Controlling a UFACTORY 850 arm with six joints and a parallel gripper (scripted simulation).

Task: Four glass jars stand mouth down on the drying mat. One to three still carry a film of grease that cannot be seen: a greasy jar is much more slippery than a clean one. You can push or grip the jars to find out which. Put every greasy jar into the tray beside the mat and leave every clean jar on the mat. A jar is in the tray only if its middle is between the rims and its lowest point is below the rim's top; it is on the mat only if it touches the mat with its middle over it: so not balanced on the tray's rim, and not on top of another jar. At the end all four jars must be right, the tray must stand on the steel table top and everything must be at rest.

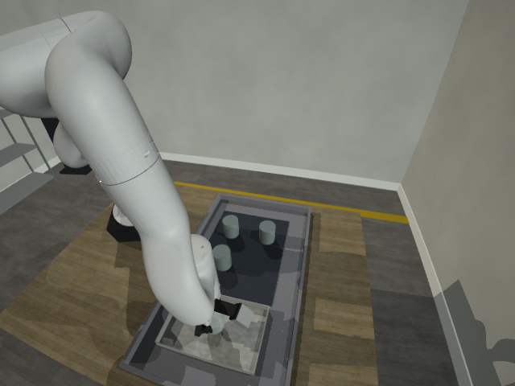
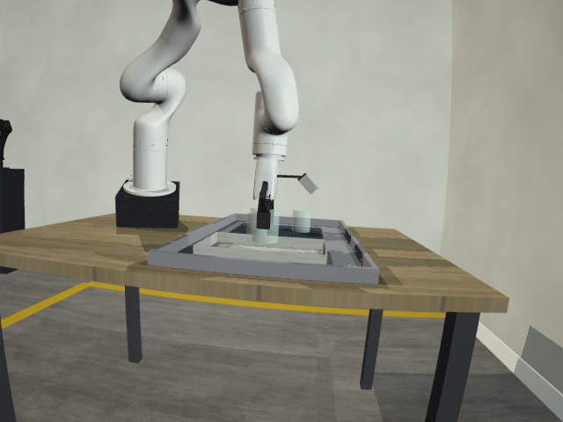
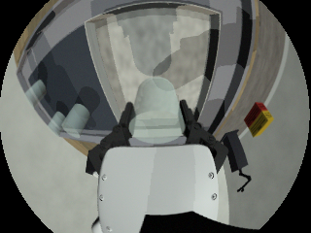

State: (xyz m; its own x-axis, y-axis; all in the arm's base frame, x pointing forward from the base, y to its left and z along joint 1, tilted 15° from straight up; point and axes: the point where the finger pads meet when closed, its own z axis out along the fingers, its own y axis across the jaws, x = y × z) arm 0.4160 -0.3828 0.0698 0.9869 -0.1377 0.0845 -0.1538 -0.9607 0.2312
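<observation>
Now: the shallow tray 70 mm below my hand. The rest, counted from my hand: dark drying mat (320 mm to the left, 80 mm below, 50 mm ahead); then steel table top (210 mm to the left, 80 mm below, 50 mm ahead).
</observation>
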